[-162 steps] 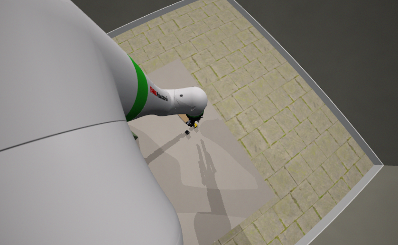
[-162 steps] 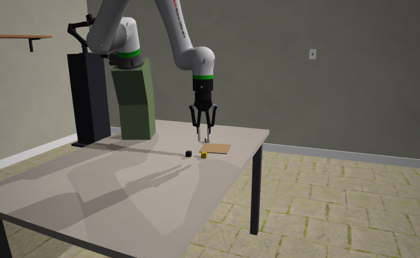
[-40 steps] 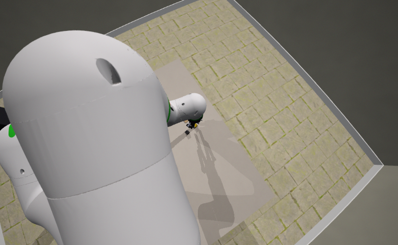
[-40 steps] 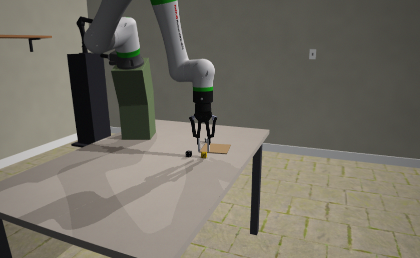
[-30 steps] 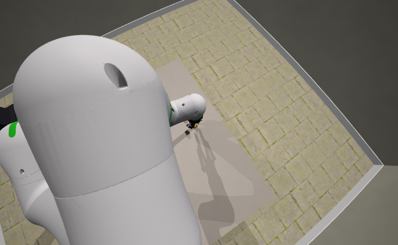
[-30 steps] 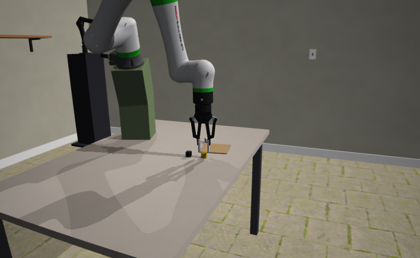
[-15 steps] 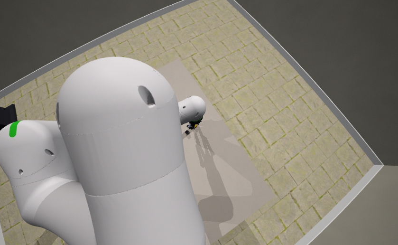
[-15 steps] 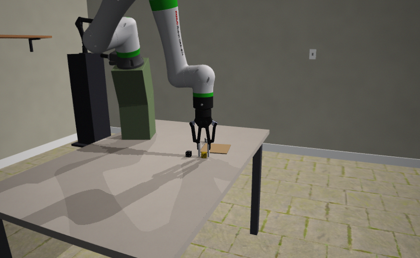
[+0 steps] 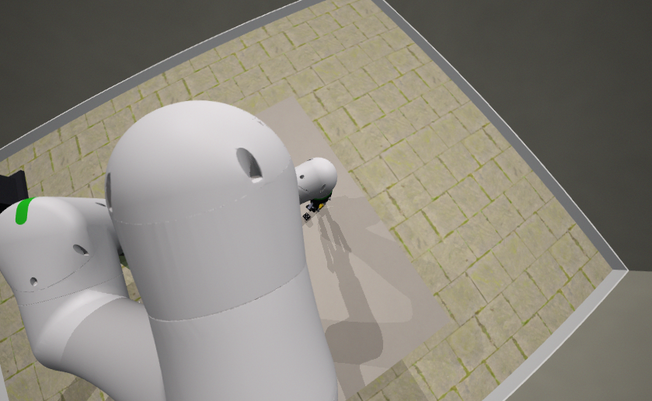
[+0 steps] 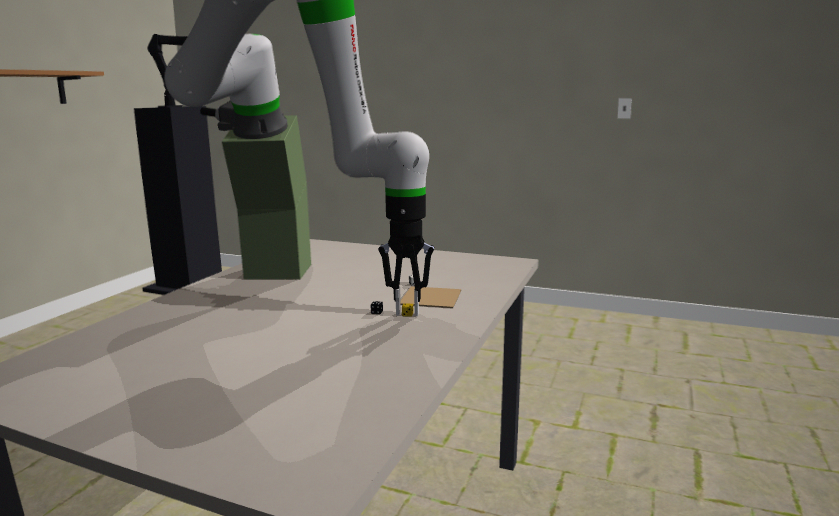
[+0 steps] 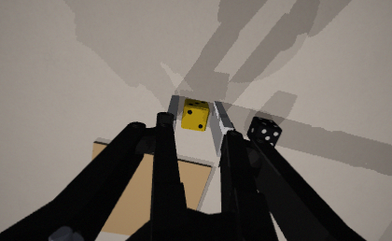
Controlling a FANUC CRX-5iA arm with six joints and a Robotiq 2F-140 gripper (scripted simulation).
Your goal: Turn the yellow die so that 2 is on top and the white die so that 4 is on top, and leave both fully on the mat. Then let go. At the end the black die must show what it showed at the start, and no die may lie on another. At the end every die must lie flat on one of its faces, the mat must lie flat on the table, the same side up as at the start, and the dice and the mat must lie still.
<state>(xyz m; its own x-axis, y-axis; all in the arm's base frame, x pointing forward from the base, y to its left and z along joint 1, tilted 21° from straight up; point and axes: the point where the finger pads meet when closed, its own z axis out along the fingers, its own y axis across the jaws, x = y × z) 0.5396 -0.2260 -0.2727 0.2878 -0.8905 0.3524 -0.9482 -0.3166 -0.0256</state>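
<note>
Right now the yellow die is 20 mm below my hand. Also, from my hand: tan mat (10 mm ahead, 140 mm to the left, 30 mm below); white die (80 mm behind, 230 mm to the left, 20 mm below); black die (80 mm behind, 10 mm to the right, 20 mm below).
</note>
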